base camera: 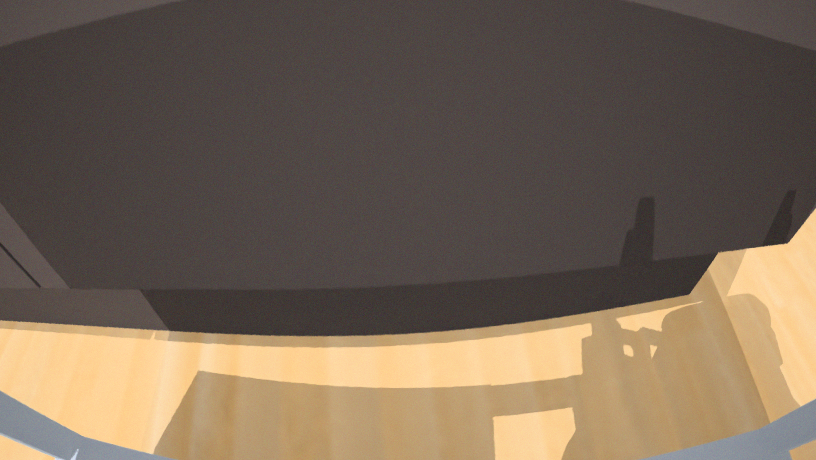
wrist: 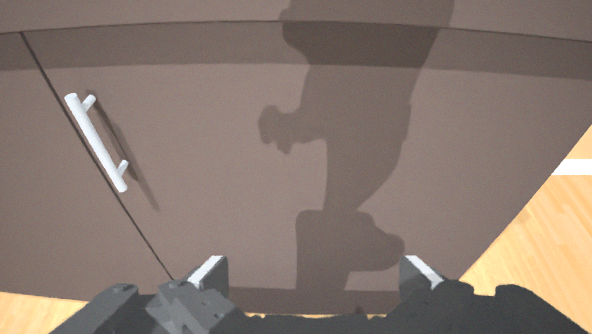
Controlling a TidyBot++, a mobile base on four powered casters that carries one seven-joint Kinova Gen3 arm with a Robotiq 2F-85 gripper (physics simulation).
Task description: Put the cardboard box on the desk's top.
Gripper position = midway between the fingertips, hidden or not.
In view: the gripper (wrist: 313,275) and a dark brown cabinet (base camera: 287,175).
The dark brown cabinet shows as well in the wrist view (wrist: 313,151).
